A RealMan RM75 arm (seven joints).
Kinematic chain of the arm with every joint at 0, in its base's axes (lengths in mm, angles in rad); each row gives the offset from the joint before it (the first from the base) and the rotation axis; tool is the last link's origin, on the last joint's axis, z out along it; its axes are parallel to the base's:
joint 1: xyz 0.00 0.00 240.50 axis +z
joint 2: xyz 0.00 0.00 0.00 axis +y
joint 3: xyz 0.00 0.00 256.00 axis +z
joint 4: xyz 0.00 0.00 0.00 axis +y
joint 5: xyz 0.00 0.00 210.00 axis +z
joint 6: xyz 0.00 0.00 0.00 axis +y
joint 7: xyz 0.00 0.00 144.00 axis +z
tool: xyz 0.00 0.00 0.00
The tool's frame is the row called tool.
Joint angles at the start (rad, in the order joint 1, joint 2, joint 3, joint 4, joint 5, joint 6, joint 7): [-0.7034 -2.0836 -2.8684 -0.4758 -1.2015 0.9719 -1.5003]
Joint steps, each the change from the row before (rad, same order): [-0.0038 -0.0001 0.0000 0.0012 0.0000 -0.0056 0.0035]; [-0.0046 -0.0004 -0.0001 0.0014 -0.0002 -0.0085 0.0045]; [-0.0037 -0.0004 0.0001 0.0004 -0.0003 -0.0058 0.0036]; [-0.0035 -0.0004 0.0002 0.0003 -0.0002 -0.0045 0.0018]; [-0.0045 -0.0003 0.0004 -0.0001 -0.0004 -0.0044 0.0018]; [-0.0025 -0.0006 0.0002 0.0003 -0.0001 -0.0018 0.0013]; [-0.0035 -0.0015 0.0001 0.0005 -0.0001 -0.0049 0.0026]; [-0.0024 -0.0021 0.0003 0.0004 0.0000 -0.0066 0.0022]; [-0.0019 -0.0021 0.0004 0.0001 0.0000 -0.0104 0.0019]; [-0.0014 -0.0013 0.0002 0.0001 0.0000 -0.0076 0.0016]
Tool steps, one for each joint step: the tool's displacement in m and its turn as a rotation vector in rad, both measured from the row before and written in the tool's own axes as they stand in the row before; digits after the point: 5 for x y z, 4 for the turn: [0.00076 0.00041 0.00126 0.0020 0.0002 0.0044]; [0.00084 0.00033 0.00155 0.0041 0.0003 0.0052]; [0.00086 0.00039 0.00122 0.0024 0.0007 0.0047]; [0.00082 0.00052 0.00115 0.0013 0.0006 0.0030]; [0.00130 0.00076 0.00143 0.0005 0.0013 0.0039]; [0.00046 0.00071 0.00088 -0.0008 0.0004 0.0019]; [0.00035 0.00089 0.00131 0.0010 0.0001 0.0029]; [-0.00024 0.00057 0.00107 0.0031 -0.0008 0.0018]; [-0.00037 -0.00013 0.00090 0.0074 -0.0013 0.0015]; [-0.00018 -0.00018 0.00062 0.0055 -0.0008 0.0014]
